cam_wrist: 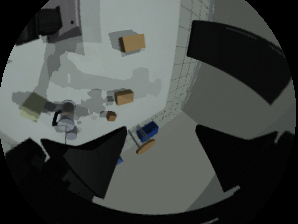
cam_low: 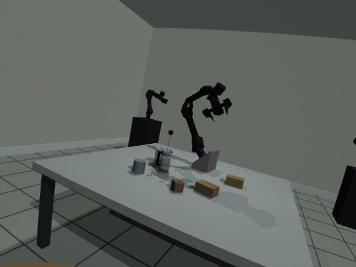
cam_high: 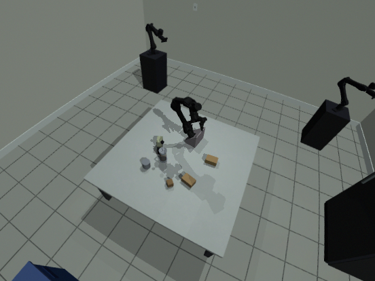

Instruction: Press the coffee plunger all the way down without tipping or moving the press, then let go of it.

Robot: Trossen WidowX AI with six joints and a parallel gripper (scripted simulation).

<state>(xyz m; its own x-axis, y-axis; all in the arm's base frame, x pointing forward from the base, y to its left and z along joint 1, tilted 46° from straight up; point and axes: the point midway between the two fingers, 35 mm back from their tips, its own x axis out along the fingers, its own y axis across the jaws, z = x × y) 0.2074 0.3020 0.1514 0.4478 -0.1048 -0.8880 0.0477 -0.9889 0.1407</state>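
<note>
Right now the coffee press is 13 cm ahead of my gripper tip, 26 cm to the right of it and 28 cm below it.
</note>
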